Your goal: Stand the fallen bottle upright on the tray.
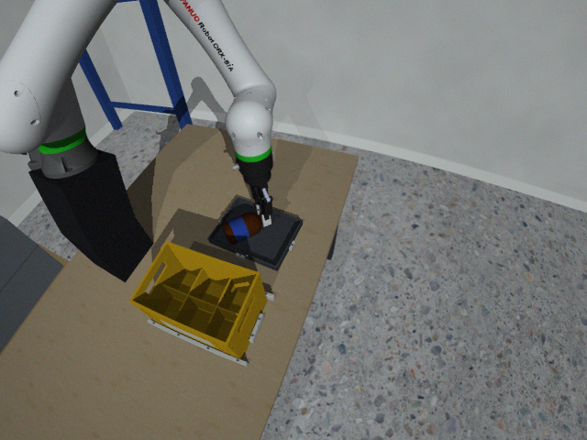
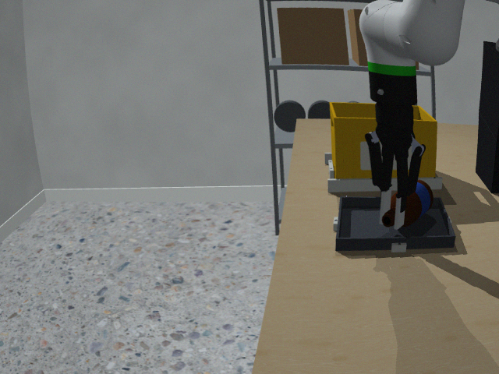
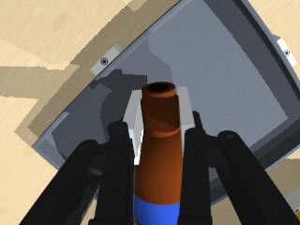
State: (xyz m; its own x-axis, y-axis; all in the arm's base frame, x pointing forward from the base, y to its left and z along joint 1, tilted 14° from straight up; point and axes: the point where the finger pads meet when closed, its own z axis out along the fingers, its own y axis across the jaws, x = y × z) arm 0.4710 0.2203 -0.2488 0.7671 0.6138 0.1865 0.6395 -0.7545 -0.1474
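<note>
Right now the brown bottle is 4 cm behind my hand, 4 cm to the right of it and 2 cm below it. Round my hand: dark grey tray (2 cm behind, 4 cm to the right, 5 cm below); then yellow crate (8 cm behind, 33 cm to the right, 2 cm above).
</note>
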